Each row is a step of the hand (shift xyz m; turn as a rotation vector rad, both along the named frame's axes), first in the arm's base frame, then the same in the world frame.
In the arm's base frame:
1: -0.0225 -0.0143 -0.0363 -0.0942 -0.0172 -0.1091
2: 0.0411 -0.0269 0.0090 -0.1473 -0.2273 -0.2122
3: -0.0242 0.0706 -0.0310 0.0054 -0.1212 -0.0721
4: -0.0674 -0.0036 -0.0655 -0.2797 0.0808 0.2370
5: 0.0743 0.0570 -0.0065 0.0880 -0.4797 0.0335
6: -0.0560 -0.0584 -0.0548 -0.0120 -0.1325 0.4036
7: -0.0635 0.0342 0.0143 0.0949 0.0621 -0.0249
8: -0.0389 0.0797 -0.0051 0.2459 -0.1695 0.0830
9: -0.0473 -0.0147 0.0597 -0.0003 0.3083 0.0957
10: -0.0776 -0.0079 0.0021 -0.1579 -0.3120 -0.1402
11: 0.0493 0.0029 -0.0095 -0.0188 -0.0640 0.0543
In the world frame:
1: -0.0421 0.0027 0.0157 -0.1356 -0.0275 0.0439
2: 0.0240 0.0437 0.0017 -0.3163 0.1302 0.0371
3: -0.0060 -0.0708 0.0386 -0.0848 0.1105 0.0225
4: -0.0866 -0.0279 0.0238 -0.0420 -0.2292 -0.2943
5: 0.0740 -0.0095 0.0570 -0.1124 0.4522 -0.1478
6: -0.0947 0.0240 0.0018 0.1582 0.0813 -0.3859
7: -0.0247 -0.0631 -0.0286 0.0810 -0.0019 0.0831
8: 0.0012 -0.0878 0.0135 0.1564 0.2671 -0.0170
9: -0.0079 -0.0158 -0.0755 0.1775 -0.2687 0.0219
10: -0.0588 -0.0338 -0.0386 -0.3191 0.1923 -0.0557
11: 0.0320 0.0238 0.0306 -0.0101 0.0413 -0.0748

